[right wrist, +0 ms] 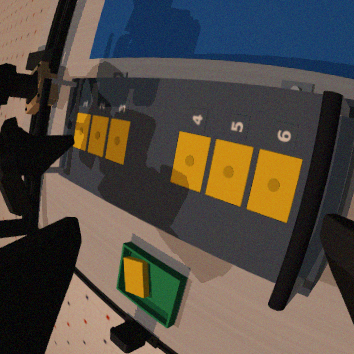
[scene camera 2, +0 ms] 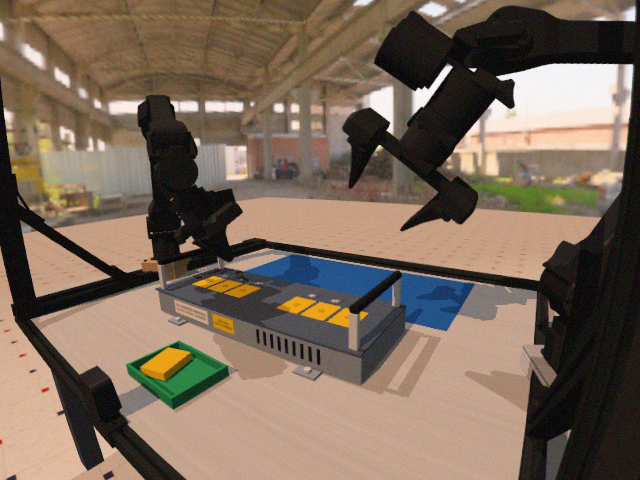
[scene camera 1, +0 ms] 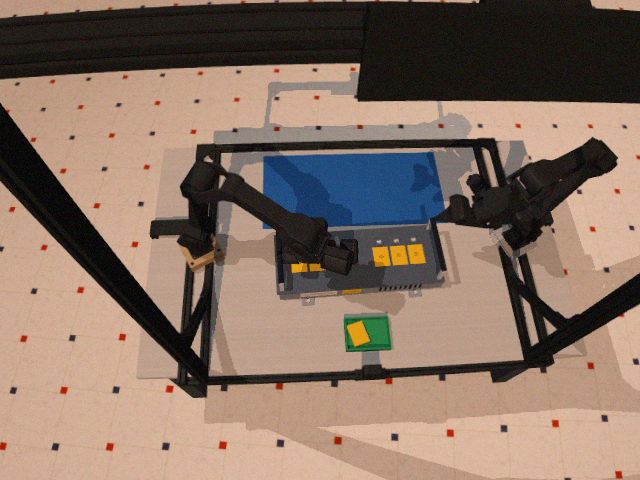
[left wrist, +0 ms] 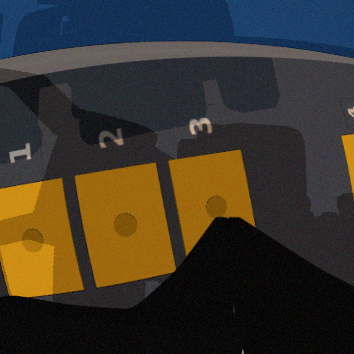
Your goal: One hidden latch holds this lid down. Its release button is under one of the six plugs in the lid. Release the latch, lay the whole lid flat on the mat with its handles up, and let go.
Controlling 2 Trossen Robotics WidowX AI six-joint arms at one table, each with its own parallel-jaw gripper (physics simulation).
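Places are measured from the left arm's base along level axes (x ahead, y left, z up), in centimetres.
Where they show: left gripper, fingertip midpoint: (right wrist: pixel 73 138) (scene camera 2: pixel 231 260) (left wrist: pixel 225 229); right gripper, fingertip midpoint: (right wrist: pixel 203 229) (scene camera 2: pixel 375 208) (scene camera 1: pixel 445 221); left arm's base, link origin: (right wrist: pixel 31 87) (scene camera 1: pixel 199 245); right arm's base, link origin: (scene camera 1: pixel 515 238).
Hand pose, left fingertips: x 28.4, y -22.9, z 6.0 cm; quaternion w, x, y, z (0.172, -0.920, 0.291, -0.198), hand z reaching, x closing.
Things, the pixels of their top centre, and the offset from my left fingertips. "spot": a spot on its surface instead. Level surfaces: height alone.
- dark handle, surface spot: (right wrist: pixel 307 200) (scene camera 2: pixel 379 284) (scene camera 1: pixel 438 240) spot: dx +27.2, dy -12.5, dz +0.4 cm
- Plug 1, top centre: (left wrist: pixel 31 240) (right wrist: pixel 80 130) dx -7.0, dy +4.0, dz -5.8 cm
- plug 2, top centre: (left wrist: pixel 125 224) (right wrist: pixel 97 135) (scene camera 2: pixel 225 285) (scene camera 1: pixel 316 261) dx -2.5, dy +1.8, dz -5.8 cm
- plug 3, top centre: (left wrist: pixel 216 206) (right wrist: pixel 116 140) (scene camera 2: pixel 242 290) dx +2.0, dy -0.5, dz -5.8 cm
- plug 4, top centre: (right wrist: pixel 188 160) (scene camera 2: pixel 296 304) (scene camera 1: pixel 381 256) dx +13.6, dy -6.3, dz -5.8 cm
- plug 5, top centre: (right wrist: pixel 227 171) (scene camera 2: pixel 321 310) (scene camera 1: pixel 398 255) dx +18.1, dy -8.5, dz -5.8 cm
- plug 6, top centre: (right wrist: pixel 273 184) (scene camera 2: pixel 348 317) (scene camera 1: pixel 416 253) dx +22.6, dy -10.8, dz -5.8 cm
- blue mat, surface height: dz -10.5 cm
- green tray, top centre: (right wrist: pixel 143 285) (scene camera 2: pixel 175 365) (scene camera 1: pixel 367 332) dx -1.1, dy -21.9, dz -9.0 cm
- yellow block, top centre: (right wrist: pixel 132 277) (scene camera 2: pixel 166 359) (scene camera 1: pixel 358 333) dx -3.3, dy -20.7, dz -9.0 cm
The grey lid (scene camera 1: pixel 361 232) (scene camera 2: pixel 268 304) (right wrist: pixel 165 107) sits on its box, with a dark handle (scene camera 1: pixel 438 245) (scene camera 2: pixel 376 291) (right wrist: pixel 307 200) at the right end and another (scene camera 1: pixel 280 258) at the left. Plug 1 (right wrist: pixel 81 131), plug 2 (left wrist: pixel 115 200) (right wrist: pixel 97 142), plug 3 (left wrist: pixel 210 175) (right wrist: pixel 117 145), plug 4 (scene camera 2: pixel 296 304) (right wrist: pixel 190 170), plug 5 (right wrist: pixel 228 180) and plug 6 (right wrist: pixel 273 195) are seated. My left gripper (scene camera 2: pixel 227 257) (left wrist: pixel 225 229) is shut and empty above the lid's left part, its tip overlapping plug 3 in its wrist view. My right gripper (scene camera 2: pixel 376 207) (right wrist: pixel 203 229) is open, high above the right end.
The blue mat (scene camera 1: pixel 351 180) (scene camera 2: pixel 273 268) (right wrist: pixel 250 30) lies behind the box. A green tray (scene camera 1: pixel 379 343) (scene camera 2: pixel 206 369) (right wrist: pixel 167 295) stands in front, holding a yellow block (scene camera 1: pixel 357 333) (scene camera 2: pixel 166 363) (right wrist: pixel 136 277). A black frame (scene camera 1: pixel 289 378) surrounds the table.
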